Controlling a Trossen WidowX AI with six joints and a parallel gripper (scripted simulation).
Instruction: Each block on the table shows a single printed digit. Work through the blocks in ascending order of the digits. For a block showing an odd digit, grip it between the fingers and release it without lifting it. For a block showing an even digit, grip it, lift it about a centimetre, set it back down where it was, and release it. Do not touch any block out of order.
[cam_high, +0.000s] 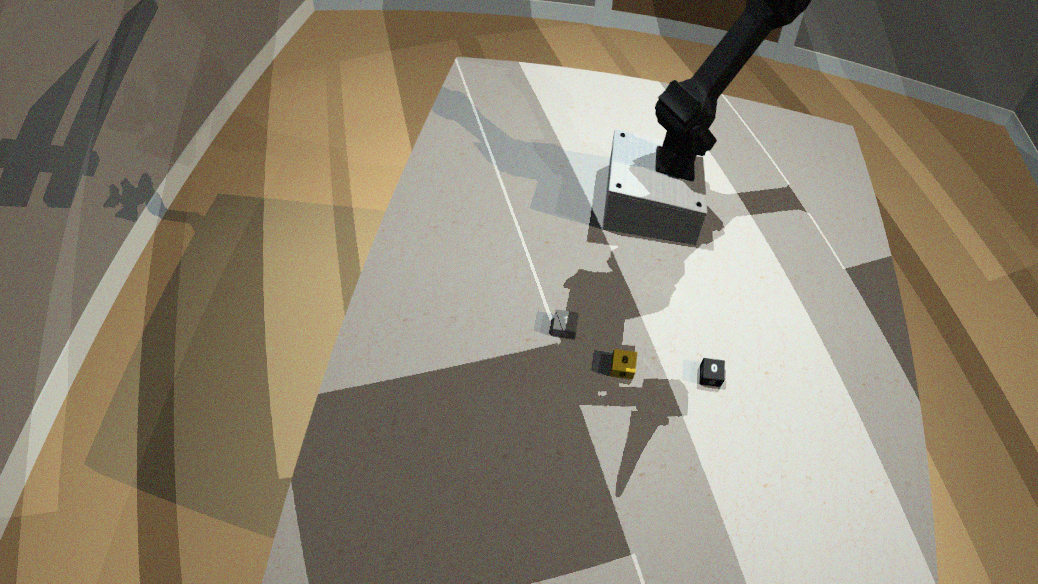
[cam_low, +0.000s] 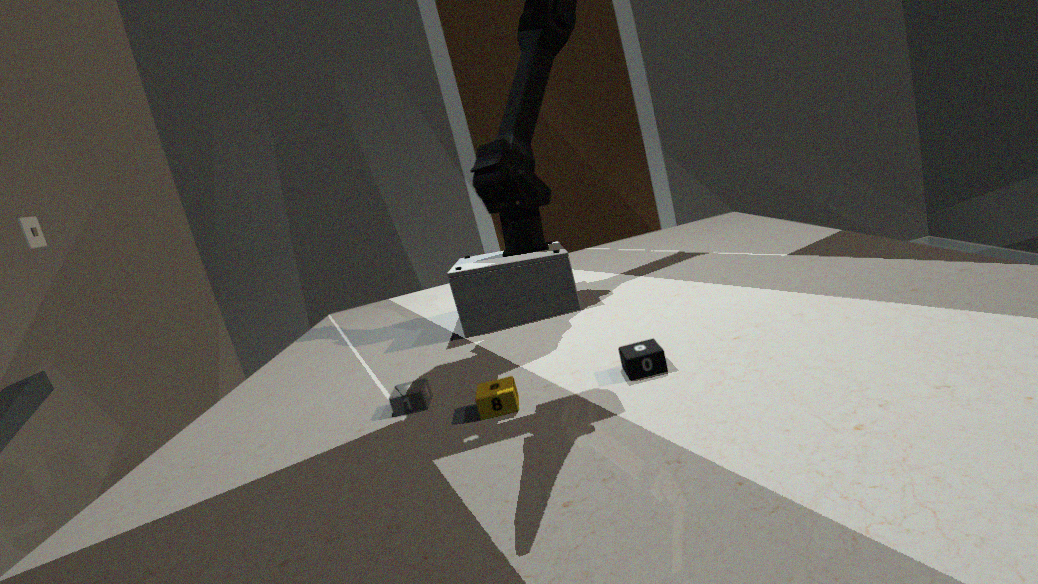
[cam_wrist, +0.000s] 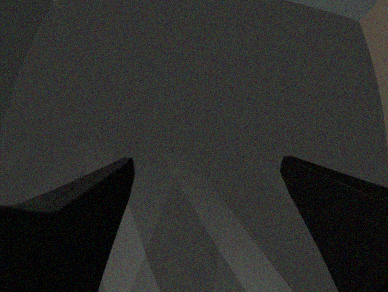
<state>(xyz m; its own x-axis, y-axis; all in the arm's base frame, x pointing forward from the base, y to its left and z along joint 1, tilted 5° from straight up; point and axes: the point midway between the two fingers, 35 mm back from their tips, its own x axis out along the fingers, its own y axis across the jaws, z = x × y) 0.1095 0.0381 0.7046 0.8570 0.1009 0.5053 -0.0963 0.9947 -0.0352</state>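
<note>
Now: the black block marked 0 79 cm below my gripper tip, 22 cm ahead of it and 1 cm to the right of it. From my gripper tip the other things lie so: yellow block marked 8: 79 cm below, 23 cm ahead, 14 cm to the right; then grey block marked 1: 79 cm below, 23 cm to the right, 18 cm ahead.
</note>
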